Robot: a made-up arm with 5 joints.
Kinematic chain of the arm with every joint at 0, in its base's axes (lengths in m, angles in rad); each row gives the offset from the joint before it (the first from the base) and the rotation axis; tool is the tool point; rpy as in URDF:
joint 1: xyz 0.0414 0 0.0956 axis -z
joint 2: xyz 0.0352 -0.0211 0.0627 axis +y
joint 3: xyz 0.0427 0 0.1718 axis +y
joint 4: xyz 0.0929 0 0.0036 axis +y
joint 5: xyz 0.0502 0.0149 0 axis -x
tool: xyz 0 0 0 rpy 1.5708 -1.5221 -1.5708
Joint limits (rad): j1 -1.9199..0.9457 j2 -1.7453..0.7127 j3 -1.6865..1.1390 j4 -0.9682..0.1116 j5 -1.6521..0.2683
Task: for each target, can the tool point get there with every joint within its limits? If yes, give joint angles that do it. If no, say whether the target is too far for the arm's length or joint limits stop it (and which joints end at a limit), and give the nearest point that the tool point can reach.
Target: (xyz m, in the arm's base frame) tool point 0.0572 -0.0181 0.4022
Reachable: yes | joints 0.5912 -0.9071 0.1929 -0.2362 -0.4241
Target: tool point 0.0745 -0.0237 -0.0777
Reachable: no: joint limits stop it (at a limit: joint 2, joint 3, joint 4) | nearest point 0.1540 -0.0806 0.1237 | short by 0.224 m
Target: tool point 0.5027 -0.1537 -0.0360
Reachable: no: too far | nearest point 0.3097 -0.0894 0.1608 | short by 0.283 m
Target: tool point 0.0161 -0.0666 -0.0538
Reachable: no: joint limits stop it (at a limit: joint 1, joint 2, joint 3, joint 4) | nearest point 0.1173 -0.1158 0.1237 | short by 0.210 m
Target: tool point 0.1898 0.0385 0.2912
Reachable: yes | joints -0.2944 -0.3483 0.6897 -0.0294 -0.0545
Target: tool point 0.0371 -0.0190 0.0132
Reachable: no: joint limits stop it (at a limit: joint 1, joint 2, joint 3, joint 4) | nearest point 0.1173 -0.1158 0.1237 | short by 0.167 m
